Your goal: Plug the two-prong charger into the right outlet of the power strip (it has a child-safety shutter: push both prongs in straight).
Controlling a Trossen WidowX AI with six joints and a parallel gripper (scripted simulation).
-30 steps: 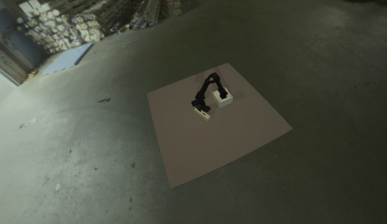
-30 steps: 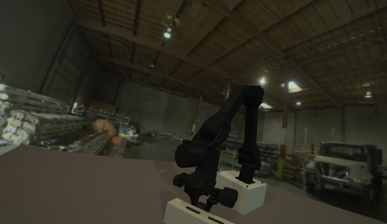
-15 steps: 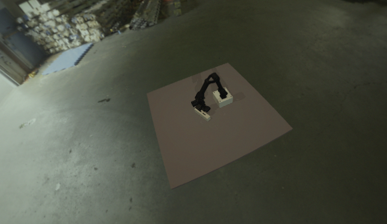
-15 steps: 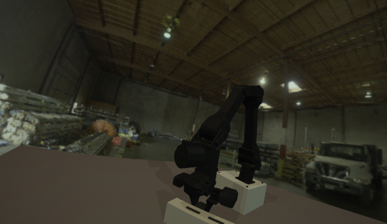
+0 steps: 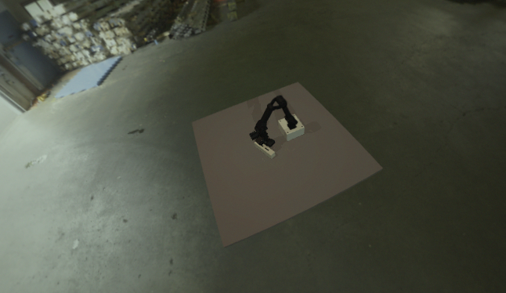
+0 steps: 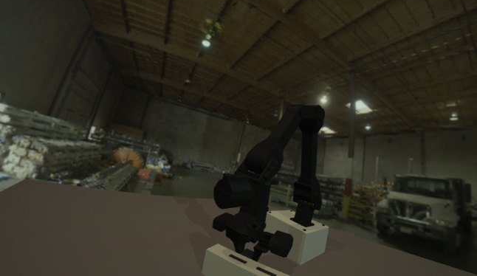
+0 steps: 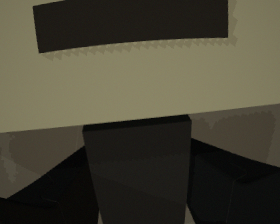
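My gripper tip is 20 mm short of the black charger, 10 mm to the right of it and 10 mm below it.
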